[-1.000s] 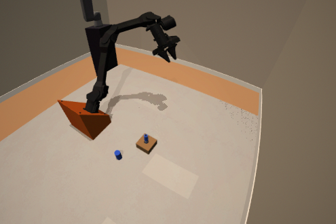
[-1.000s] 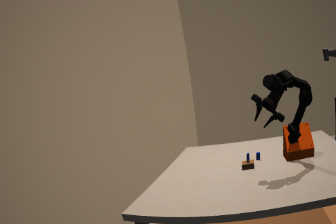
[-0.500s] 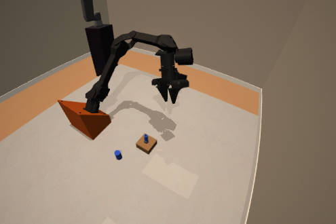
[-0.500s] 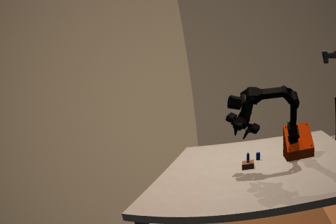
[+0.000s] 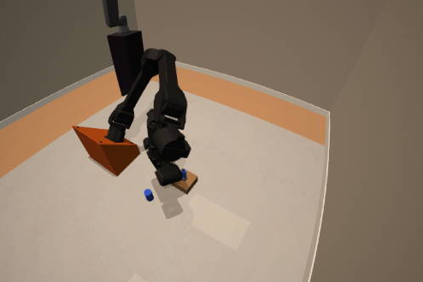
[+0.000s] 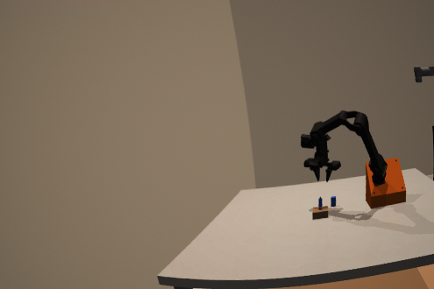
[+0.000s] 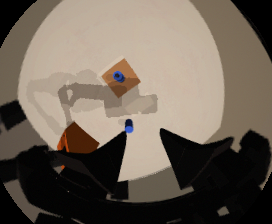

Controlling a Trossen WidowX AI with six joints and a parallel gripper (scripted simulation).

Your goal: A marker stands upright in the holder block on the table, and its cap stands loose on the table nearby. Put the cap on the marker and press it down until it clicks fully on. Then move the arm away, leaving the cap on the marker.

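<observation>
Now: the blue cap 120 mm below my gripper tip, 60 mm behind it and 30 mm to the right of it. Also, from my gripper tip: brown holder block: 130 mm below, 90 mm to the left, 30 mm ahead; blue marker: 90 mm to the left, 70 mm below, 30 mm ahead.
</observation>
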